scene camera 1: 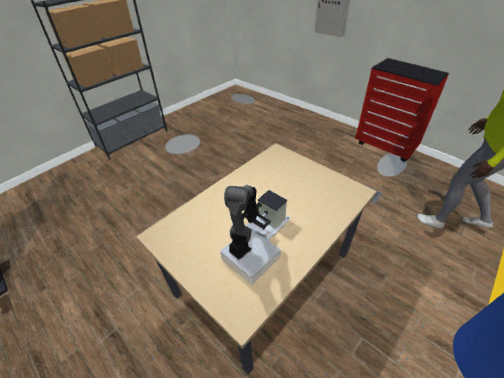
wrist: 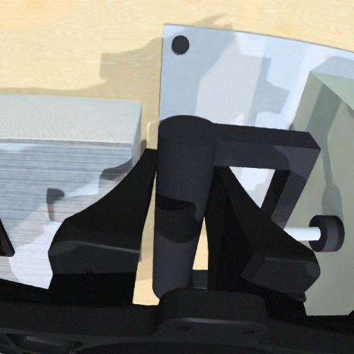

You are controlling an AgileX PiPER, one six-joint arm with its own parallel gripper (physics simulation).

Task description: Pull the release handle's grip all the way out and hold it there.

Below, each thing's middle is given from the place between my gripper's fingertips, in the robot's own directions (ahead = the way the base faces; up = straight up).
The pale base plate [wrist: 228, 76] lies 110 mm ahead of my hand, 30 mm to the right of it and 90 mm below it.
